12 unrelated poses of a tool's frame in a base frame.
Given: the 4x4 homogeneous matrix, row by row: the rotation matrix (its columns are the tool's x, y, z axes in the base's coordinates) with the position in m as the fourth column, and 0 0 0 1 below. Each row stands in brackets.
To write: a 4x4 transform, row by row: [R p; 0 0 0 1], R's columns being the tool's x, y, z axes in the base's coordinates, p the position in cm. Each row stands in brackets. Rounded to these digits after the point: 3 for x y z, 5 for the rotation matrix.
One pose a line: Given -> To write
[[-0.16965 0.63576 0.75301 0.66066], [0.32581 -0.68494 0.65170 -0.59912], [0.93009 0.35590 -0.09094 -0.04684], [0 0 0 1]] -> [[-0.16965 0.63576 0.75301 66.066], [0.32581 -0.68494 0.65170 -59.912], [0.93009 0.35590 -0.09094 -4.684], [0 0 0 1]]
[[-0.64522 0.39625 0.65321 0.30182], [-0.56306 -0.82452 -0.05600 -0.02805], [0.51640 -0.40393 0.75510 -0.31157], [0 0 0 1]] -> [[-0.64522 0.39625 0.65321 30.182], [-0.56306 -0.82452 -0.05600 -2.805], [0.51640 -0.40393 0.75510 -31.157], [0 0 0 1]]
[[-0.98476 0.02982 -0.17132 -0.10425], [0.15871 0.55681 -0.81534 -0.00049], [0.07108 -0.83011 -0.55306 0.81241], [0 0 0 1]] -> [[-0.98476 0.02982 -0.17132 -10.425], [0.15871 0.55681 -0.81534 -0.049], [0.07108 -0.83011 -0.55306 81.241], [0 0 0 1]]
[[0.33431 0.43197 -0.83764 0.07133], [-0.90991 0.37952 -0.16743 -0.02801], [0.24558 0.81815 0.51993 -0.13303], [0 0 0 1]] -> [[0.33431 0.43197 -0.83764 7.133], [-0.90991 0.37952 -0.16743 -2.801], [0.24558 0.81815 0.51993 -13.303], [0 0 0 1]]
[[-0.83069 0.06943 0.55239 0.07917], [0.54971 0.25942 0.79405 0.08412], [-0.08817 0.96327 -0.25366 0.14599], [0 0 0 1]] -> [[-0.83069 0.06943 0.55239 7.917], [0.54971 0.25942 0.79405 8.412], [-0.08817 0.96327 -0.25366 14.599], [0 0 0 1]]
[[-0.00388 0.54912 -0.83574 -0.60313], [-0.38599 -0.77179 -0.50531 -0.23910], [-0.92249 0.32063 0.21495 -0.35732], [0 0 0 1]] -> [[-0.00388 0.54912 -0.83574 -60.313], [-0.38599 -0.77179 -0.50531 -23.910], [-0.92249 0.32063 0.21495 -35.732], [0 0 0 1]]
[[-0.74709 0.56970 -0.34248 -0.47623], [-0.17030 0.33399 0.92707 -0.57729], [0.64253 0.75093 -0.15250 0.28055], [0 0 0 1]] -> [[-0.74709 0.56970 -0.34248 -47.623], [-0.17030 0.33399 0.92707 -57.729], [0.64253 0.75093 -0.15250 28.055], [0 0 0 1]]
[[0.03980 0.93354 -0.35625 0.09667], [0.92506 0.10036 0.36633 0.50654], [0.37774 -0.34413 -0.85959 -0.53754], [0 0 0 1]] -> [[0.03980 0.93354 -0.35625 9.667], [0.92506 0.10036 0.36633 50.654], [0.37774 -0.34413 -0.85959 -53.754], [0 0 0 1]]
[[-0.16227 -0.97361 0.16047 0.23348], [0.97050 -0.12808 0.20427 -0.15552], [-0.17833 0.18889 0.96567 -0.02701], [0 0 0 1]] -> [[-0.16227 -0.97361 0.16047 23.348], [0.97050 -0.12808 0.20427 -15.552], [-0.17833 0.18889 0.96567 -2.701], [0 0 0 1]]
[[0.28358 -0.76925 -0.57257 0.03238], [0.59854 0.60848 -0.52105 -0.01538], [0.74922 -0.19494 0.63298 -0.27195], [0 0 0 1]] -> [[0.28358 -0.76925 -0.57257 3.238], [0.59854 0.60848 -0.52105 -1.538], [0.74922 -0.19494 0.63298 -27.195], [0 0 0 1]]
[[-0.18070 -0.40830 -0.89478 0.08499], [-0.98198 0.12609 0.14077 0.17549], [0.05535 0.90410 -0.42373 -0.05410], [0 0 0 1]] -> [[-0.18070 -0.40830 -0.89478 8.499], [-0.98198 0.12609 0.14077 17.549], [0.05535 0.90410 -0.42373 -5.410], [0 0 0 1]]
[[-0.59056 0.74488 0.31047 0.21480], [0.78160 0.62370 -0.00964 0.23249], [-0.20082 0.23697 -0.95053 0.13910], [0 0 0 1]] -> [[-0.59056 0.74488 0.31047 21.480], [0.78160 0.62370 -0.00964 23.249], [-0.20082 0.23697 -0.95053 13.910], [0 0 0 1]]
